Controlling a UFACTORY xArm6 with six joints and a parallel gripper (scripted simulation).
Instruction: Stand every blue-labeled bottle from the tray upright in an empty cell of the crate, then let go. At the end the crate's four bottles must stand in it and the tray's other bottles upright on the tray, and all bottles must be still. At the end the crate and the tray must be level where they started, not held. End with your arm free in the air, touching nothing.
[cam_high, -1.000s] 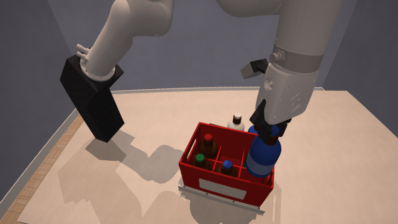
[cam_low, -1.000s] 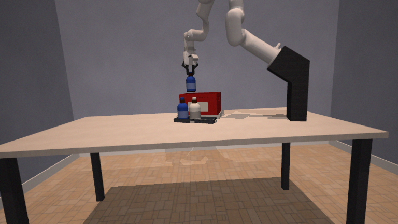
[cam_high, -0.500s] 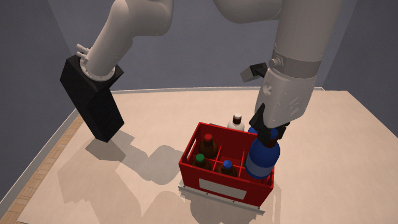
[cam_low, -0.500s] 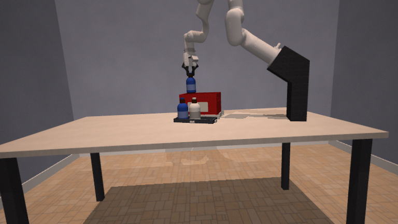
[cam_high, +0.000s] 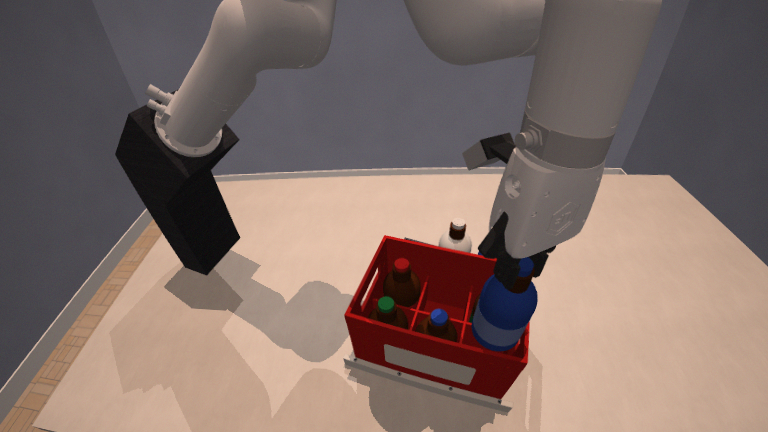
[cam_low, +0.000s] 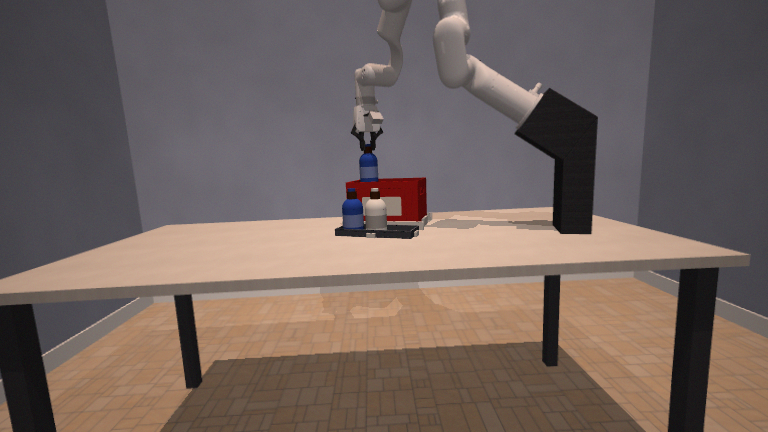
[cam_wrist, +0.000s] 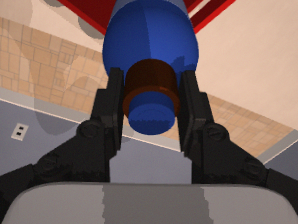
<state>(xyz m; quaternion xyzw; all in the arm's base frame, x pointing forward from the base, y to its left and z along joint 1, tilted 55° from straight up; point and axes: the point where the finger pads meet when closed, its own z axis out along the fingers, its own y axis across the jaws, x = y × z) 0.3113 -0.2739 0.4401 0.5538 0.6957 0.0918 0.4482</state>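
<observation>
Now: hand 230 mm above the crate, 90 mm to the right of it and 40 mm past it. Round my hand: dark tray: 300 mm below, 230 mm to the left, 80 mm ahead; white-labeled bottle: 230 mm to the left, 230 mm below, 80 mm ahead.
</observation>
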